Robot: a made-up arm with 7 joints. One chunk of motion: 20 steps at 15 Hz.
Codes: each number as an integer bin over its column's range. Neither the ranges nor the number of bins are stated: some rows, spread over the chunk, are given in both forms.
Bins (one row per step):
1: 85 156 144 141 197 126 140
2: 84 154 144 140 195 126 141
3: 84 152 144 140 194 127 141
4: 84 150 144 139 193 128 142
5: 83 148 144 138 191 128 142
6: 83 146 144 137 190 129 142
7: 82 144 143 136 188 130 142
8: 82 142 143 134 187 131 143
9: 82 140 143 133 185 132 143
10: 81 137 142 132 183 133 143
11: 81 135 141 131 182 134 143
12: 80 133 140 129 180 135 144
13: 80 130 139 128 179 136 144
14: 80 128 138 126 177 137 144
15: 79 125 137 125 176 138 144
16: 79 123 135 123 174 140 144
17: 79 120 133 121 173 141 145
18: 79 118 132 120 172 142 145
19: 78 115 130 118 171 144 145
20: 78 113 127 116 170 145 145
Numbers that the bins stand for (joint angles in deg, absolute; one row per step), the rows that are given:
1: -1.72 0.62 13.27 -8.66 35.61 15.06 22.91
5: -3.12 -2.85 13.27 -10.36 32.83 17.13 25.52
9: -3.82 -6.32 12.79 -13.20 30.06 21.29 26.83
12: -5.23 -9.36 11.37 -15.48 27.74 24.40 28.13
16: -5.93 -13.70 9.00 -18.89 24.96 29.59 28.13
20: -6.63 -18.03 5.21 -22.87 23.11 34.78 29.44
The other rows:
2: -2.42 -0.25 13.27 -9.22 34.69 15.06 24.21
3: -2.42 -1.12 13.27 -9.22 34.22 16.10 24.21
4: -2.42 -1.99 13.27 -9.79 33.76 17.13 25.52
6: -3.12 -3.72 13.27 -10.93 32.37 18.17 25.52
7: -3.82 -4.59 12.79 -11.50 31.45 19.21 25.52
8: -3.82 -5.46 12.79 -12.63 30.98 20.25 26.83
10: -4.52 -7.62 12.32 -13.77 29.13 22.32 26.83
11: -4.52 -8.49 11.85 -14.34 28.67 23.36 26.83
13: -5.23 -10.66 10.90 -16.05 27.28 25.44 28.13
14: -5.23 -11.53 10.42 -17.18 26.35 26.48 28.13
15: -5.93 -12.83 9.95 -17.75 25.89 27.51 28.13
17: -5.93 -15.00 8.05 -20.03 24.50 30.63 29.44
18: -5.93 -15.87 7.58 -20.59 24.04 31.67 29.44
19: -6.63 -17.17 6.63 -21.73 23.58 33.74 29.44

